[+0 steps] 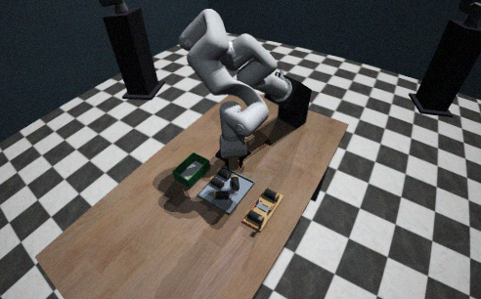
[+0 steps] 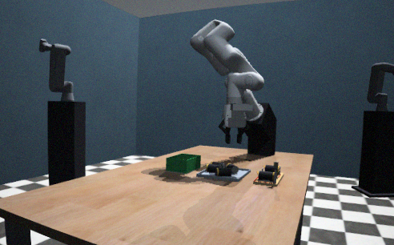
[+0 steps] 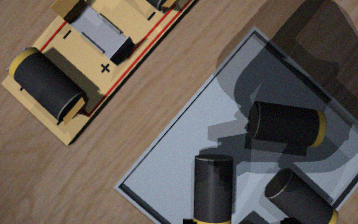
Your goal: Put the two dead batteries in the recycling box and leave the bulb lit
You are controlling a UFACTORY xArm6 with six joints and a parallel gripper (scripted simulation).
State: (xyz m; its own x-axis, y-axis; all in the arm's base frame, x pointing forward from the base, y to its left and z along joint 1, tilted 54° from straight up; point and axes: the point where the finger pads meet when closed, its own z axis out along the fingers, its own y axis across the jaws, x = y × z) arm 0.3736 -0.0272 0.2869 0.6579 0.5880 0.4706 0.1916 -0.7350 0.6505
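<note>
The grey tray is 3 cm ahead of my hand, 4 cm to the right of it and 15 cm below it. Also, from my hand: green recycling box (4 cm behind, 22 cm to the right, 13 cm below).
</note>
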